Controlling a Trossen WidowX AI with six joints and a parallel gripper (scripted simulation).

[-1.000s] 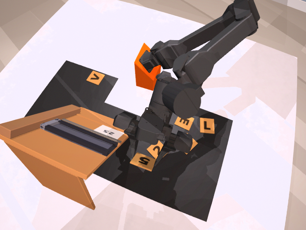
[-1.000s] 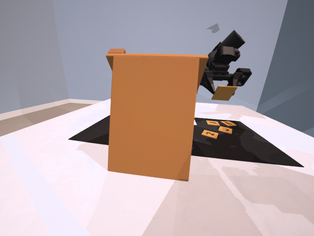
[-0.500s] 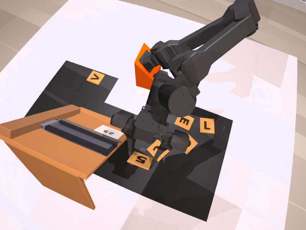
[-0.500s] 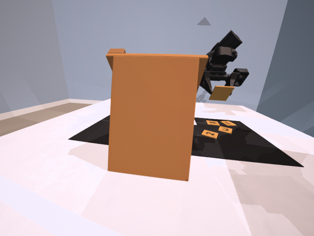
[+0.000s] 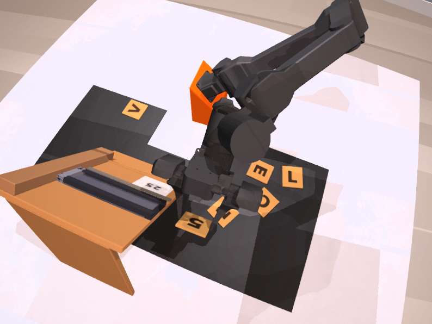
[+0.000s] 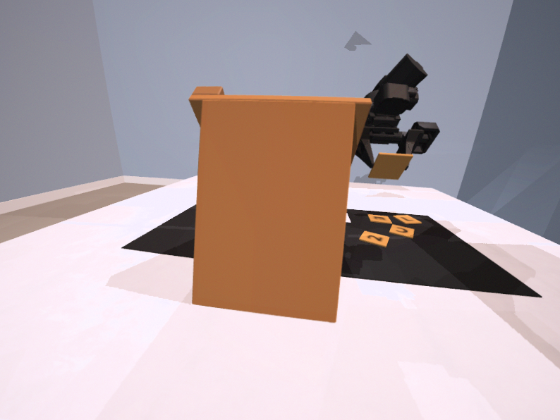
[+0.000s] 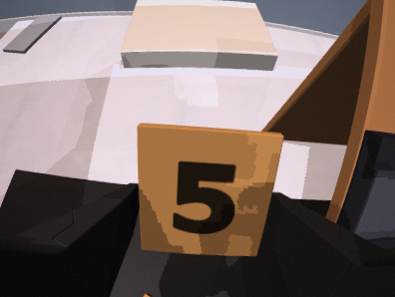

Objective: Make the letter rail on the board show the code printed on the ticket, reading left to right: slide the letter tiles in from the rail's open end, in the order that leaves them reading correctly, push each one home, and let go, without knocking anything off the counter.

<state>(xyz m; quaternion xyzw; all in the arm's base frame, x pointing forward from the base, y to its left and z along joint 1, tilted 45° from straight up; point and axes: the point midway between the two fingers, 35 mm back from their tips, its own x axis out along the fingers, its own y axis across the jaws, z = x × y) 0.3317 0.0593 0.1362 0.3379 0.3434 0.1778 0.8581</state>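
Right now my gripper tip is 130 mm to the left of the white ticket, 80 mm above it and 50 mm past it. The rest, counted from my gripper tip: tile marked 5: right at my gripper tip; black mat: 180 mm below, 150 mm behind, 130 mm to the right; tile marked 2: 180 mm below, 90 mm behind, 30 mm to the left.
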